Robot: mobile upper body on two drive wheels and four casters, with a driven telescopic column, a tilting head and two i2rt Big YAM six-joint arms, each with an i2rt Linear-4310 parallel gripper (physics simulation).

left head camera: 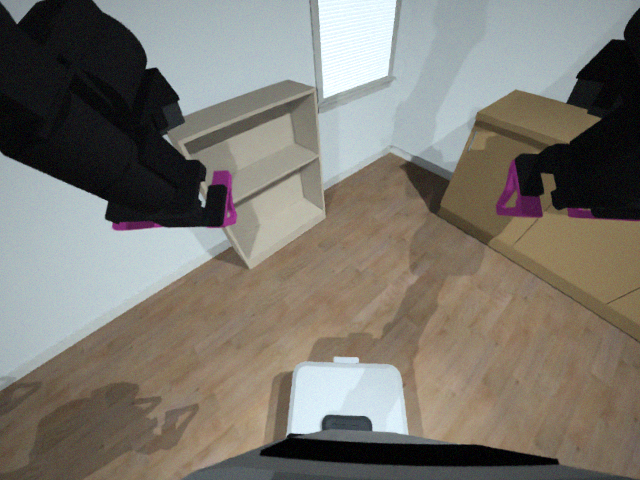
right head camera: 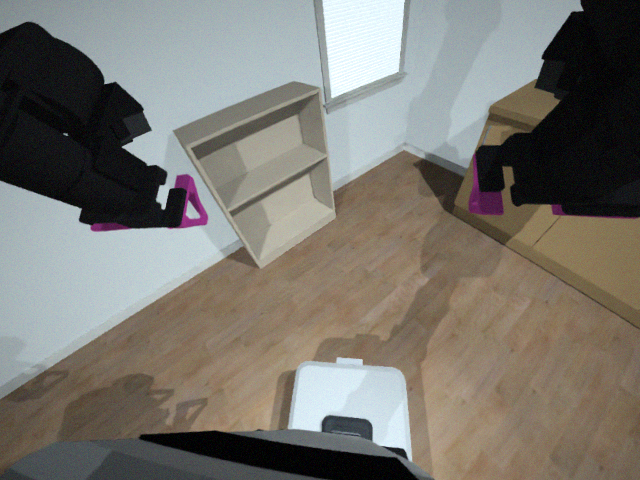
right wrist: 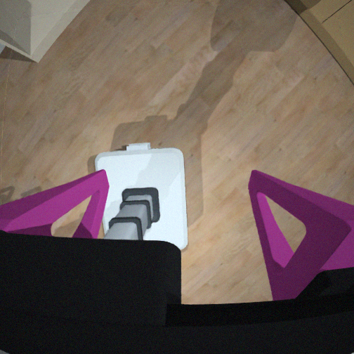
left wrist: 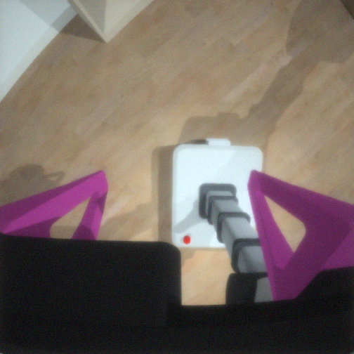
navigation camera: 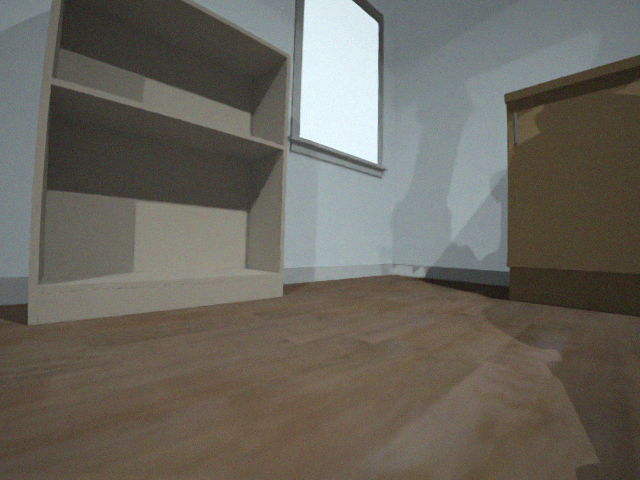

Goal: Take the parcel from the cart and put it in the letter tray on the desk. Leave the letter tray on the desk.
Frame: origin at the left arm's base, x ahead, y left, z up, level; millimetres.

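Seen in the pictures: left gripper, fingertip midpoint: [left head camera: 203, 220] [right head camera: 179, 221]; right gripper, fingertip midpoint: [left head camera: 533, 211] [right head camera: 511, 208].
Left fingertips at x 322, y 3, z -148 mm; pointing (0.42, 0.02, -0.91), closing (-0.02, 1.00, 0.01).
A point is followed by its place in that frame.
The parcel, the cart, the letter tray and the desk do not show in any view. My left gripper [left wrist: 177, 178] is open, with its magenta fingers wide apart and no object between them; in the left head camera it is at the left, in front of the bookshelf and wall. My right gripper [right wrist: 178, 177] is open in the same way, with no object between its fingers; in the left head camera it is at the right, in front of the tan cabinet. Both grippers are held high above the floor.
A beige bookshelf [left head camera: 321, 180] @(z -990, x 1547, y -57 mm) [right head camera: 330, 180] @(z -992, x 1549, y -59 mm) [navigation camera: 285, 217] stands against the wall at the left. A tan cabinet [left head camera: 584, 253] @(z -1021, x 874, y -1638 mm) [right head camera: 594, 253] @(z -1068, x 916, y -1600 mm) [navigation camera: 573, 196] @(z -975, x 1372, y -1188 mm) stands at the right. A window [left head camera: 356, 46] @(z -281, x 2226, y -332 mm) [right head camera: 364, 46] @(z -297, x 2228, y -334 mm) [navigation camera: 338, 77] @(z -54, x 2208, y -312 mm) is between them. My white base [left head camera: 346, 392] @(z -1150, x 193, y -224 mm) [right head camera: 346, 387] @(z -1149, x 219, y -216 mm) is at the bottom.
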